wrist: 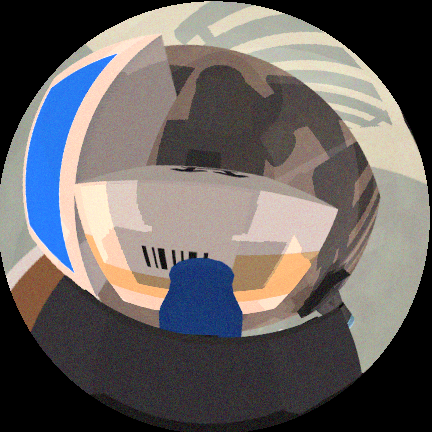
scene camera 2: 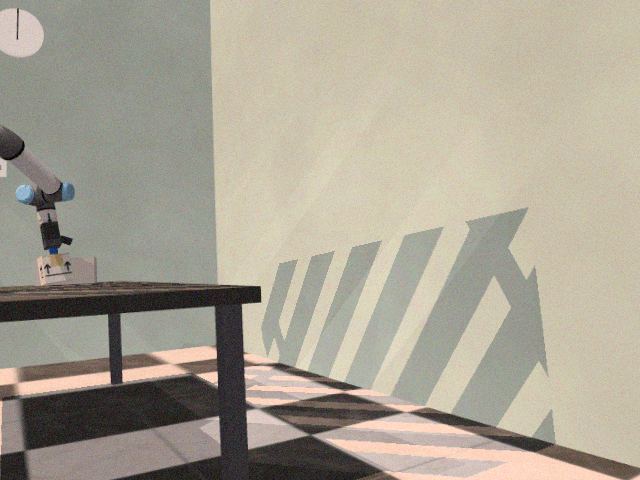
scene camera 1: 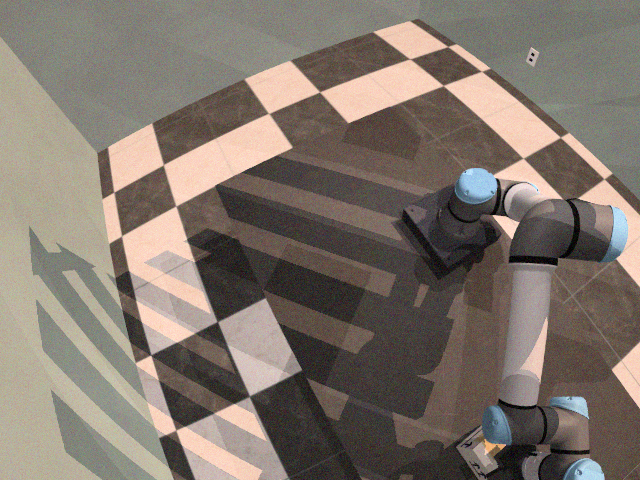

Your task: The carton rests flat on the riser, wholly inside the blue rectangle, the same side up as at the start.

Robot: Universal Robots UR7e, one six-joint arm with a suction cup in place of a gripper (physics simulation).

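The carton is a pale box with an orange tape band, a barcode on top and black arrows on a side, pointing up. It is beside the riser, low over or on the table; its underside is hard to see. The riser is a pale block with a blue rectangle on top, at the left of the wrist view. The carton is outside that rectangle. My gripper, a blue suction cup, is on the carton's top and holds it. The cup is hidden in scene camera 1.
The dark table has its edge and legs showing in scene camera 2. The arm's base stands toward the right in scene camera 1. A brown surface with a pale rim shows at the lower left of the wrist view.
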